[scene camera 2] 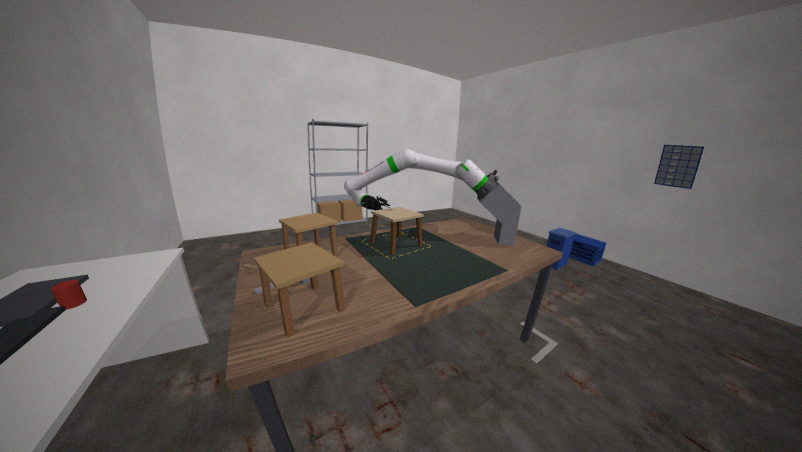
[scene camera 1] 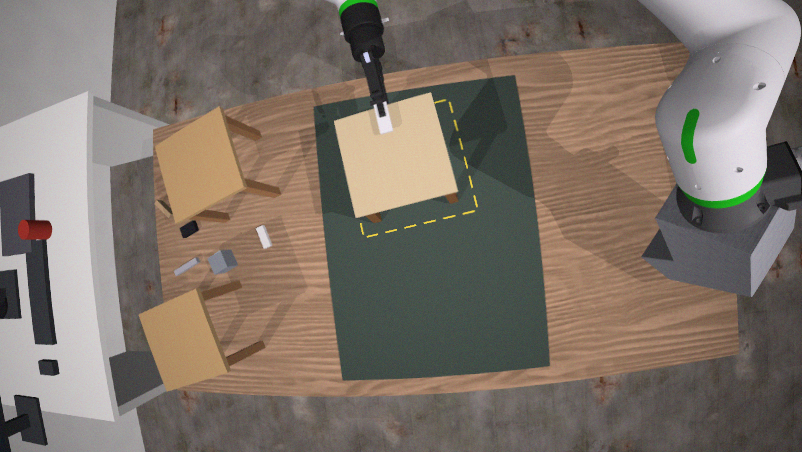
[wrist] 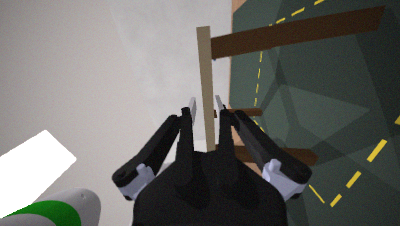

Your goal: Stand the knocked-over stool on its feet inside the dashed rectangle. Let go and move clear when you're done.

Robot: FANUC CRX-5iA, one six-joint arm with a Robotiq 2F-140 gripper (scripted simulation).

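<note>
Scene camera 1 shows the gripper (scene camera 1: 388, 135) and a light wooden stool (scene camera 1: 411, 164). In scene camera 2, the stool (scene camera 2: 396, 215) is visible together with a dark green mat (scene camera 2: 425, 275). The wrist view has the gripper (wrist: 205, 102), the stool (wrist: 327, 26) and the mat (wrist: 328, 95).
</note>
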